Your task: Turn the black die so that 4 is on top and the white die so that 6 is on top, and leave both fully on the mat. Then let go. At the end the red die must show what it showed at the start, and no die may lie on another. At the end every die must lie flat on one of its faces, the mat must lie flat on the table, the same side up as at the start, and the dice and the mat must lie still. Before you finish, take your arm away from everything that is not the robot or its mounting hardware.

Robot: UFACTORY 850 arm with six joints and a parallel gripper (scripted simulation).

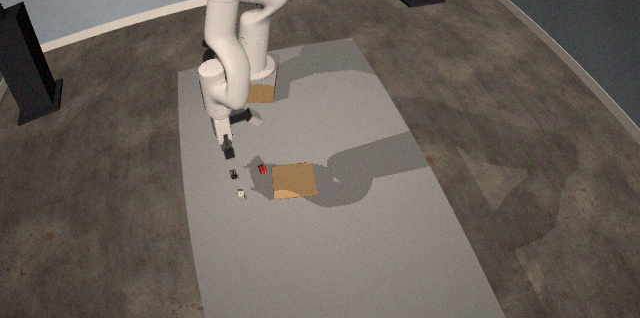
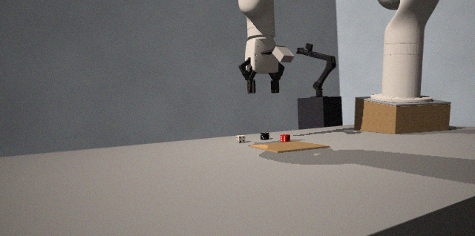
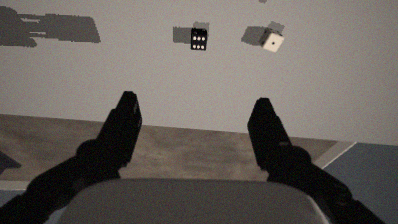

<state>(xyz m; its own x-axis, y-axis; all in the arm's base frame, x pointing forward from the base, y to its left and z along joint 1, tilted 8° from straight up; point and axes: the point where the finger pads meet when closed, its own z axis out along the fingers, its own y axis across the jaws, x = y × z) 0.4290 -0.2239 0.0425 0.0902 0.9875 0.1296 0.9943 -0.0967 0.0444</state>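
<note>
Right now the black die is 14 cm below my hand. Also, from my hand: tan mat: 10 cm ahead, 18 cm to the left, 15 cm below; red die: 2 cm ahead, 10 cm to the left, 14 cm below; white die: 10 cm ahead, 14 cm below.
</note>
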